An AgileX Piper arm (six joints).
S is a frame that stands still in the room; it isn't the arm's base.
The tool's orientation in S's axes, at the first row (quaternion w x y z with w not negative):
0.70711 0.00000 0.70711 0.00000
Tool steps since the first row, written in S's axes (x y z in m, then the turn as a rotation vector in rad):
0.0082 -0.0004 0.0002 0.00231 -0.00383 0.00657
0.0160 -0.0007 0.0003 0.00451 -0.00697 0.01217
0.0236 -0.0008 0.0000 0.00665 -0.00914 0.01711
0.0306 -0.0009 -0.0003 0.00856 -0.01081 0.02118
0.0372 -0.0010 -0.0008 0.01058 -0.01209 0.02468
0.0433 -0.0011 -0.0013 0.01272 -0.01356 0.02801
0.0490 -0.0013 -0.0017 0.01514 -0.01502 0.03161
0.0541 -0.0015 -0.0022 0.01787 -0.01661 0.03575
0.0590 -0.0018 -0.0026 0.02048 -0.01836 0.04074
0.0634 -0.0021 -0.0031 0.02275 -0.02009 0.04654
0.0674 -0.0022 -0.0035 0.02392 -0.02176 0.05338
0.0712 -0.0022 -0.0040 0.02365 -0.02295 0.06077
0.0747 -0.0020 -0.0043 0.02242 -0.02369 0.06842
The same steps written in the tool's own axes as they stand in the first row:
-0.0002 -0.0004 0.0082 -0.00657 -0.00383 0.00231
-0.0003 -0.0007 0.0160 -0.01217 -0.00697 0.00451
0.0000 -0.0008 0.0236 -0.01711 -0.00914 0.00665
0.0003 -0.0009 0.0306 -0.02118 -0.01081 0.00856
0.0008 -0.0010 0.0372 -0.02468 -0.01209 0.01058
0.0013 -0.0011 0.0433 -0.02801 -0.01356 0.01272
0.0017 -0.0013 0.0490 -0.03161 -0.01502 0.01514
0.0022 -0.0015 0.0541 -0.03575 -0.01661 0.01787
0.0026 -0.0018 0.0590 -0.04074 -0.01836 0.02048
0.0031 -0.0021 0.0634 -0.04654 -0.02009 0.02275
0.0035 -0.0022 0.0674 -0.05338 -0.02176 0.02392
0.0040 -0.0022 0.0712 -0.06077 -0.02295 0.02365
0.0043 -0.0020 0.0747 -0.06842 -0.02369 0.02242

